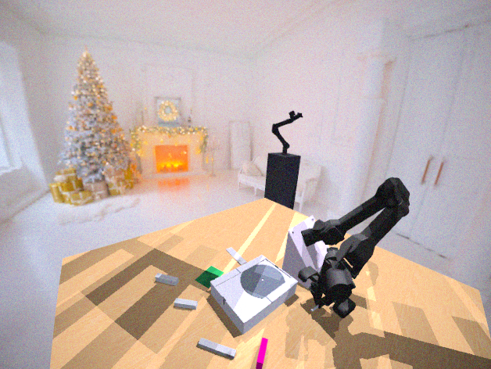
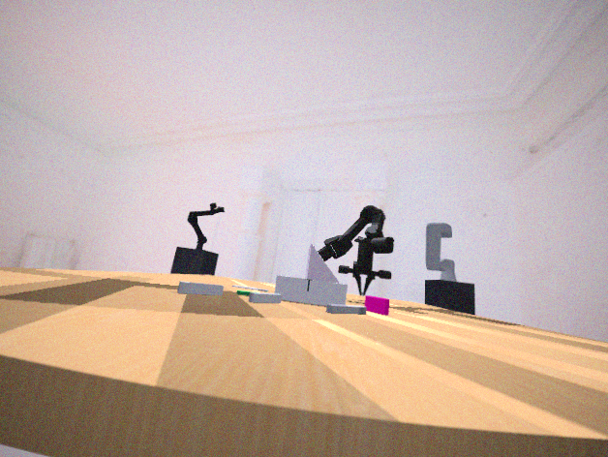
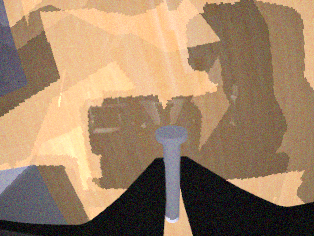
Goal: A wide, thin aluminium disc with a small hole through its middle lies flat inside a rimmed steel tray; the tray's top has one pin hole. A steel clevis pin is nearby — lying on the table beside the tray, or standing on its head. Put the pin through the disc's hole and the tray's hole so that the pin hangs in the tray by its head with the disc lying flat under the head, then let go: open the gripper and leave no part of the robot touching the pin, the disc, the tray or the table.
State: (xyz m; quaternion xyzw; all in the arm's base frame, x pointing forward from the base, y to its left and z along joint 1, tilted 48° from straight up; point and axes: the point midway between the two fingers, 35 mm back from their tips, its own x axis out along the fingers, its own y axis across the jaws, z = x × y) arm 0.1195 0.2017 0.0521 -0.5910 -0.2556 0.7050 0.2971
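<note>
The grey aluminium disc is 18 cm to the right of my gripper tip, 10 cm ahead of it and 3 cm above it. The rest, counted from my gripper tip: magenta block (24 cm ahead, 1 cm to the right, 1 cm below); steel tray (18 cm to the right, 13 cm ahead, 2 cm above); steel clevis pin (1 cm ahead, 1 cm above).
</note>
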